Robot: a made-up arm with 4 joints.
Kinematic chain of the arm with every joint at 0, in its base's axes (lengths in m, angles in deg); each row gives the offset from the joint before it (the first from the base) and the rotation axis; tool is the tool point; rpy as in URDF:
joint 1: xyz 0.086 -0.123 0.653 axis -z
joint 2: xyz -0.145 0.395 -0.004 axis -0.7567 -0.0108 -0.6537
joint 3: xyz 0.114 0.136 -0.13 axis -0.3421 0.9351 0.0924
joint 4: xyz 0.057 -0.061 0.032 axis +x
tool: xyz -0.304 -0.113 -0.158 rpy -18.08 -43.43 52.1
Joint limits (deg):
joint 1: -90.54..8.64
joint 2: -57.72..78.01
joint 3: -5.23..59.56
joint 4: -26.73..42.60
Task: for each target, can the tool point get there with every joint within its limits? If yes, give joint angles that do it. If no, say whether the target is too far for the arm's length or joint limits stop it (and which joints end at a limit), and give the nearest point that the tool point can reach.
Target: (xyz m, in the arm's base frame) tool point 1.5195 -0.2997 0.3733
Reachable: no: too far | nearest point 0.0406 0.1639 0.6669 | short by 1.577 m
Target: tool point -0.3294 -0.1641 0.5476
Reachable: yes | joints -52.95 1.37 21.73 -15.19
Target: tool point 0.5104 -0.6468 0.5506
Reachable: no: joint limits stop it (at a limit: joint 1, joint 2, joint 3) | nearest point -0.1634 -0.4749 0.4584 | short by 0.702 m
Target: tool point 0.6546 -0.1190 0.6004
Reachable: no: joint limits stop it (at a limit: joint 1, joint 2, joint 3, joint 4) | nearest point 0.0406 0.1639 0.6669 | short by 0.679 m
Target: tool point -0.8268 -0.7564 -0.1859
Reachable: no: too far | nearest point -0.4685 -0.4316 0.3817 | short by 0.746 m
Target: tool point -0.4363 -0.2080 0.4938
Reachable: yes | joints -63.01 10.18 28.33 31.39
